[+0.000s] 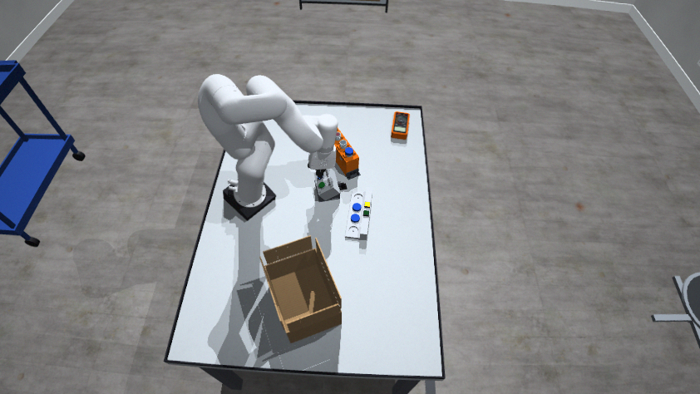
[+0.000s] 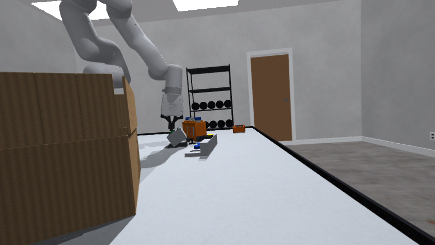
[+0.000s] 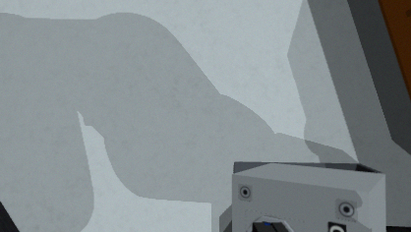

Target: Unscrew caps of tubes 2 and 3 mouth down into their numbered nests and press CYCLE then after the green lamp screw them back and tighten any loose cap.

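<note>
My hand is 30 mm above the blue key. From my hand the other things lie so: green key (10 mm ahead, 40 mm to the right, 20 mm below); then blue cap (160 mm ahead, 100 mm to the right, 80 mm below); then grey key housing (20 mm ahead, 20 mm to the right, 40 mm below).
</note>
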